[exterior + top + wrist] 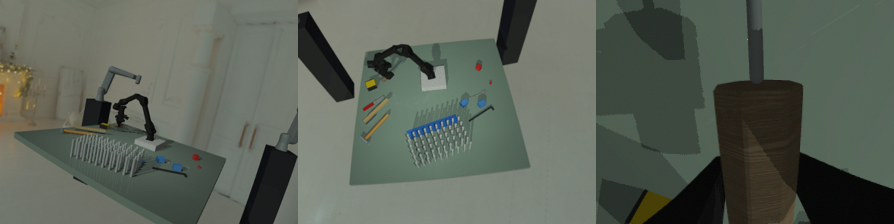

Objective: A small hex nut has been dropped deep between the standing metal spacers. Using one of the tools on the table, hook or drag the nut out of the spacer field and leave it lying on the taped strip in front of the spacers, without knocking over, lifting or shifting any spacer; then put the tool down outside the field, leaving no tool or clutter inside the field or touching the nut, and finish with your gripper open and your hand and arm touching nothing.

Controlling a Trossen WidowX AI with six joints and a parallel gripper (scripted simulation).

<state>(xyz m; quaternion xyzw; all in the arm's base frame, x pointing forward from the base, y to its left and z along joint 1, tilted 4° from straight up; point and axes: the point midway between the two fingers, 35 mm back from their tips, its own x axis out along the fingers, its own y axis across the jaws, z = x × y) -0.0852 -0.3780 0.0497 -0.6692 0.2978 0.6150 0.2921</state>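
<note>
Right now my gripper tip is 15 cm to the left of the yellow block and 4 cm above it. Also, from my gripper tip: red-handled screwdriver: 19 cm ahead, 14 cm to the right, 5 cm below; blue taped strip: 53 cm ahead, 30 cm to the left, 6 cm below; hex nut: 68 cm ahead, 39 cm to the left, 5 cm below.
</note>
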